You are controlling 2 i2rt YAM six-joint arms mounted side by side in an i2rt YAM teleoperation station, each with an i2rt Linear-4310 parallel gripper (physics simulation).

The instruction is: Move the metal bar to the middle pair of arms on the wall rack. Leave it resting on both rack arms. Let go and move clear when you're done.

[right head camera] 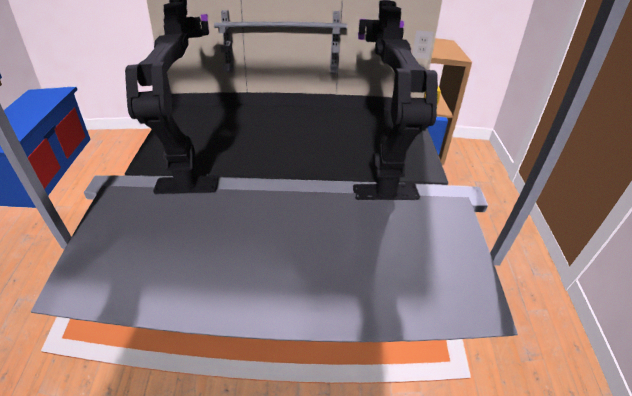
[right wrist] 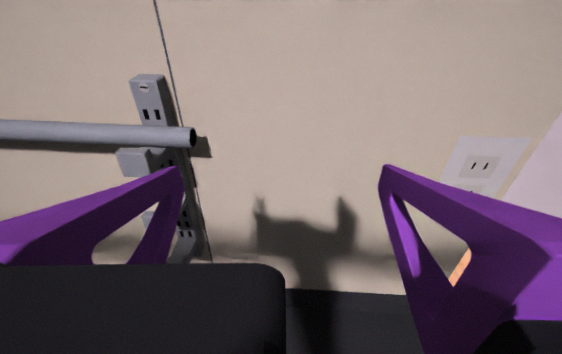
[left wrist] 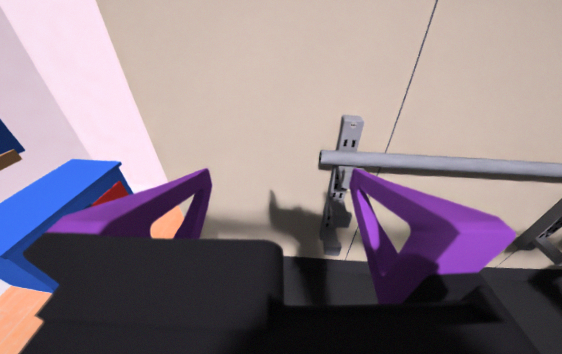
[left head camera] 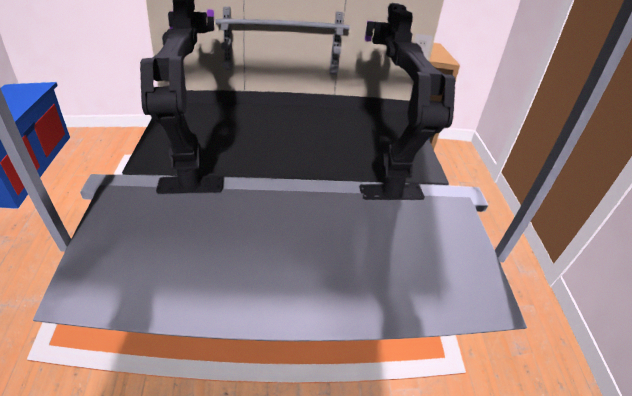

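Observation:
The grey metal bar (left head camera: 285,24) (right head camera: 280,25) (left wrist: 450,162) (right wrist: 90,133) lies level across the wall rack (left head camera: 227,12) (right head camera: 336,16) (left wrist: 352,131) (right wrist: 149,100), near the top of both uprights, and appears to rest on the top pair of arms. Lower rack arms show beneath it in both wrist views. My left gripper (left wrist: 280,176) is open and empty, left of the bar's left end and apart from it. My right gripper (right wrist: 280,176) is open and empty, right of the bar's right end and apart from it. The bar's contact with the arms is small in the head views.
A black mat (left head camera: 300,135) (right head camera: 300,135) lies below the rack, beyond the grey table (left head camera: 280,260) (right head camera: 280,260). A wall outlet (right head camera: 423,45) (right wrist: 480,166) is right of the rack. A blue box with red panels (left head camera: 30,100) (right head camera: 40,105) (left wrist: 55,187) stands at left, a wooden shelf (right head camera: 462,85) at right.

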